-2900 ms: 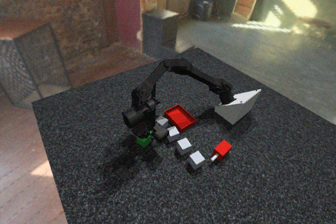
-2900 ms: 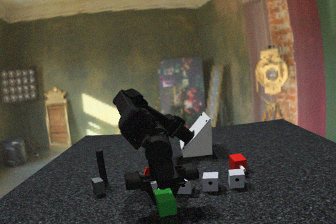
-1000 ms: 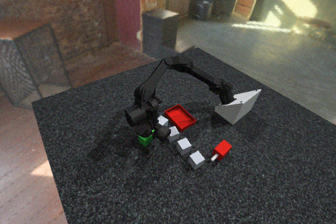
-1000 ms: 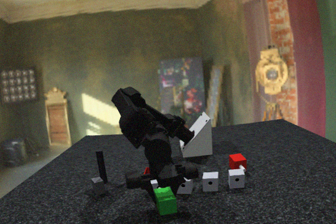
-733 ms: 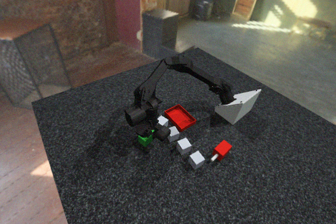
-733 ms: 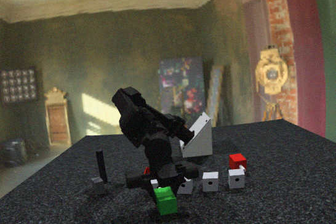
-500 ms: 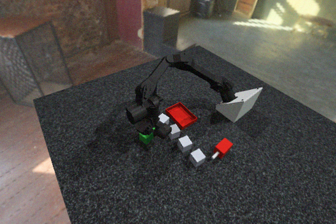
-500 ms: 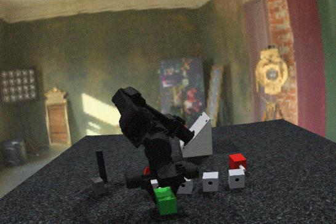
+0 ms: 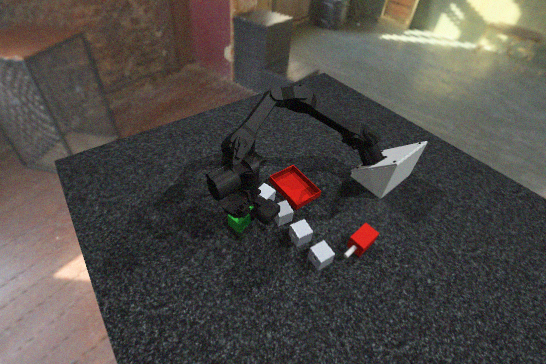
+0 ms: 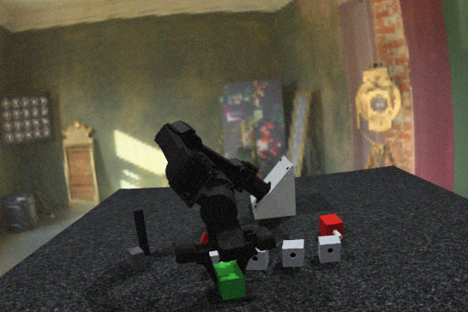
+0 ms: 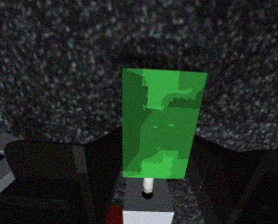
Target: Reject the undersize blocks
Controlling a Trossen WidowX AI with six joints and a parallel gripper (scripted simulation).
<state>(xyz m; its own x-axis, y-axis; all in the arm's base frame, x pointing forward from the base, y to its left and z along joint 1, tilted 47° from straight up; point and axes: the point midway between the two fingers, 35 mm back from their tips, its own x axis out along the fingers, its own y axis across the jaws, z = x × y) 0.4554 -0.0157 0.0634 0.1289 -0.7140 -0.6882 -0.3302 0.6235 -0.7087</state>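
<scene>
Now: gripper tip 1 cm past the green gauge and 2 cm below it. Round my gripper tip: red reject tray: 19 cm behind, 2 cm to the right; red gauge: 20 cm behind, 24 cm to the left, 1 cm above.
</scene>
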